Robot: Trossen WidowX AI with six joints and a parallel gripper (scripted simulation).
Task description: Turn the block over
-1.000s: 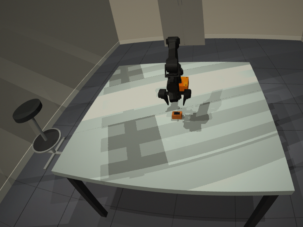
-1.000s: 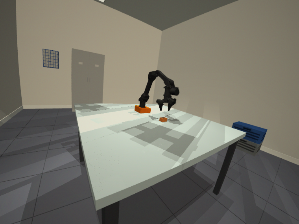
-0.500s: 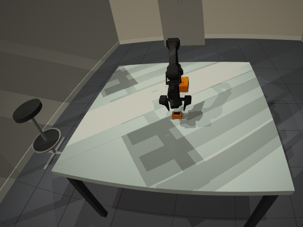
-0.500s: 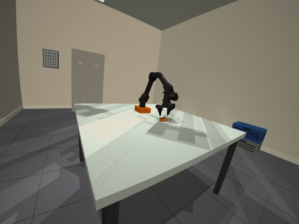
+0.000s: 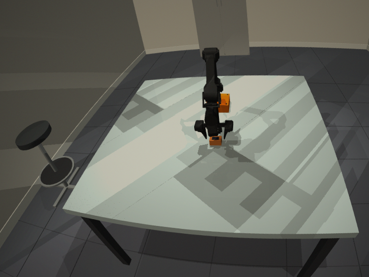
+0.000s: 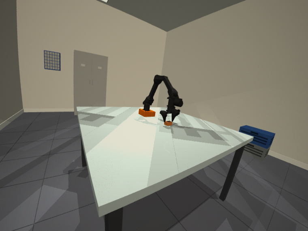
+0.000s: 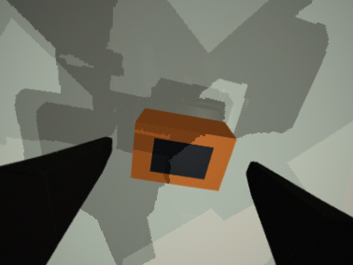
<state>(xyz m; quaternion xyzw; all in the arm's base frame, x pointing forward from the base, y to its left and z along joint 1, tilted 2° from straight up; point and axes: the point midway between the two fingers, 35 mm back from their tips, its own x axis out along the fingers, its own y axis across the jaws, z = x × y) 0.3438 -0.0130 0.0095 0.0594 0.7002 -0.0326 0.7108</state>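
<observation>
My gripper tip is now right at the orange block.
</observation>
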